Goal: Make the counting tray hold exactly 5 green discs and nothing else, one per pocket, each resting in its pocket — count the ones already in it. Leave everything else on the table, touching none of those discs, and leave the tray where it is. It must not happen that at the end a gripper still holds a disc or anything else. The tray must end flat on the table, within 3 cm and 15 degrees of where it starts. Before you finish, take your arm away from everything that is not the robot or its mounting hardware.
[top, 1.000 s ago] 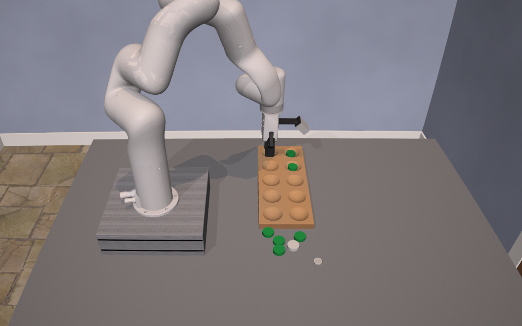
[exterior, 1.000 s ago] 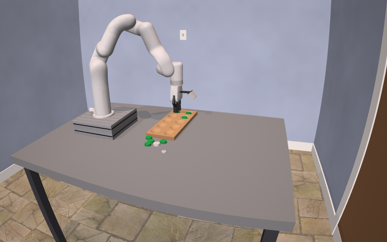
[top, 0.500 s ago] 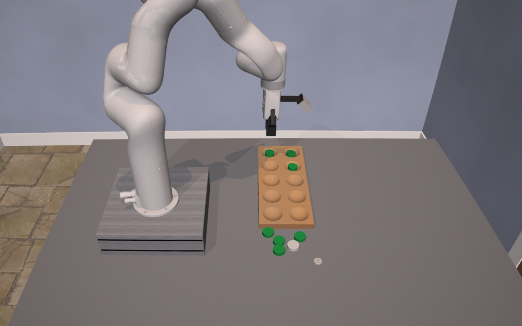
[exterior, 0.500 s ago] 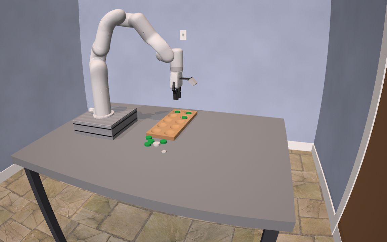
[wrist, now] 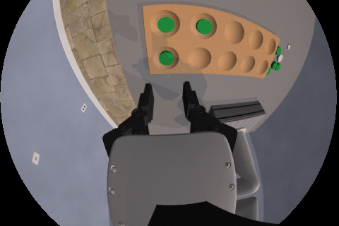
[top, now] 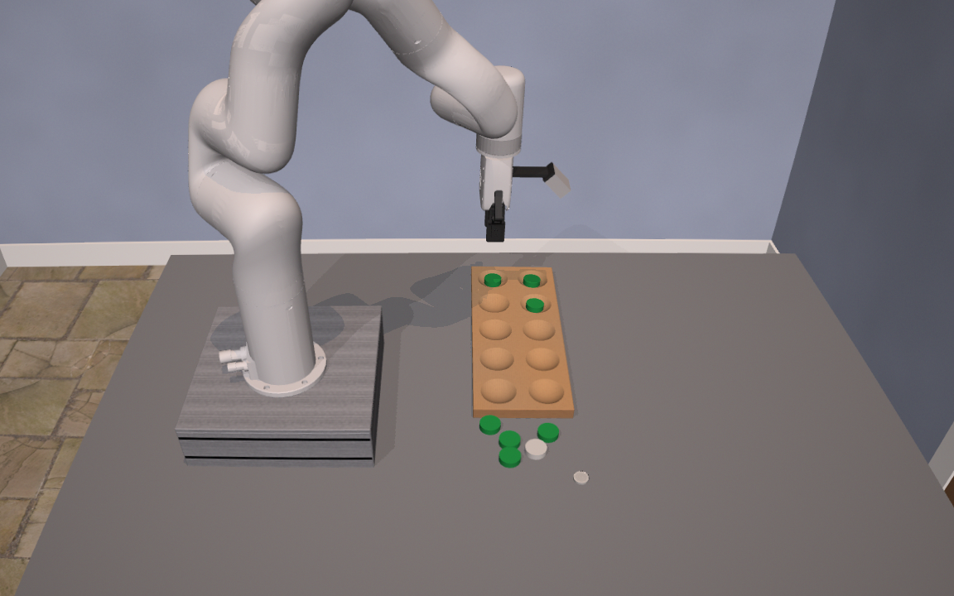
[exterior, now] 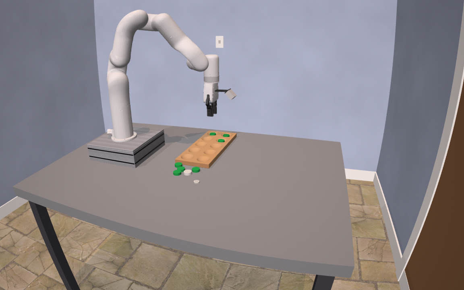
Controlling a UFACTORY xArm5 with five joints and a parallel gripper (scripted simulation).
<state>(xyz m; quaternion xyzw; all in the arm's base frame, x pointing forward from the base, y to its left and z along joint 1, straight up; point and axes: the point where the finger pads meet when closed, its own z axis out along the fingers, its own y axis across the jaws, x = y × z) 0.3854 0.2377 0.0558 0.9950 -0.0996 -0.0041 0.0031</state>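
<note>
My gripper is now 15 cm to the left of the wooden counting tray and 13 cm above it. From my hand the other things lie so: smaller white disc 1 cm ahead, 47 cm to the right, 14 cm below.
</note>
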